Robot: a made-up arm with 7 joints. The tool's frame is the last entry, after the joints.
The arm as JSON. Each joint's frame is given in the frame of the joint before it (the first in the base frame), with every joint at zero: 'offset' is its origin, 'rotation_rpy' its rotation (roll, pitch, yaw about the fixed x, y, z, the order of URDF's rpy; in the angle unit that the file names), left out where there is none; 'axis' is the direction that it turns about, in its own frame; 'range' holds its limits. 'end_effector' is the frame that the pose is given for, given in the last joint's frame.
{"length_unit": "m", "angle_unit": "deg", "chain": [
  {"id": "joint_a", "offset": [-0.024, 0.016, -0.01], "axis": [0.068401, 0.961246, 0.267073], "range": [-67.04, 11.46]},
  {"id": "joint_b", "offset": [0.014, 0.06, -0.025], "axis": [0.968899, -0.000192, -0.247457], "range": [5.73, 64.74]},
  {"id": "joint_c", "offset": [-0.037, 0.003, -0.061], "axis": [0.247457, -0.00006, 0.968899], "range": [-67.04, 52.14]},
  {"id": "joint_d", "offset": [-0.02, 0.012, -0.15], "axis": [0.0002, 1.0, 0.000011], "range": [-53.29, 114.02]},
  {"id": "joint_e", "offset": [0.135, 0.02, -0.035], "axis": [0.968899, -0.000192, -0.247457], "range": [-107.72, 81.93]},
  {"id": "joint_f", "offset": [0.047, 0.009, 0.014], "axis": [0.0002, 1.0, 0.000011], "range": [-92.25, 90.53]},
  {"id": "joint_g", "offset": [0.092, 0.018, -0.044], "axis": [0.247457, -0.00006, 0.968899], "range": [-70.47, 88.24]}
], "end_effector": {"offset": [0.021, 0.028, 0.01], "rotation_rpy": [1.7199, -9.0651, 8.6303]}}
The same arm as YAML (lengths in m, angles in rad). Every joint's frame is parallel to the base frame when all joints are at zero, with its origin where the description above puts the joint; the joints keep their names.
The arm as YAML. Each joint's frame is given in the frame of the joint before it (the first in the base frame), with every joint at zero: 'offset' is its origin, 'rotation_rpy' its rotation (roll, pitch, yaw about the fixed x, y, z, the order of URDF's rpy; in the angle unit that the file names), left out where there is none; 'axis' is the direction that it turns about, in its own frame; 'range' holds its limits. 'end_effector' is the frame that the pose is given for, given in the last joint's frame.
length_unit: m
angle_unit: rad
chain:
  - id: joint_a
    offset: [-0.024, 0.016, -0.01]
    axis: [0.068403, 0.961235, 0.26711]
    range: [-1.1701, 0.2]
  - id: joint_b
    offset: [0.014, 0.06, -0.025]
    axis: [0.968889, -0.0002, -0.247497]
    range: [0.1, 1.1299]
  - id: joint_c
    offset: [-0.037, 0.003, -0.061]
    axis: [0.247497, -0.0001, 0.968889]
    range: [-1.1701, 0.91]
  - id: joint_d
    offset: [-0.02, 0.012, -0.15]
    axis: [0.0002, 1.0, 0.0]
    range: [-0.9301, 1.99]
  - id: joint_e
    offset: [0.135, 0.02, -0.035]
    axis: [0.968889, -0.0002, -0.247497]
    range: [-1.8801, 1.4299]
  - id: joint_f
    offset: [0.047, 0.009, 0.014]
    axis: [0.0002, 1.0, 0.0]
    range: [-1.6101, 1.58]
  - id: joint_g
    offset: [0.092, 0.018, -0.044]
    axis: [0.247497, -0.0001, 0.968889]
    range: [-1.2299, 1.5401]
end_effector:
  offset: [0.021, 0.028, 0.01]
  rotation_rpy: [0.03, -0.1582, 0.1506]

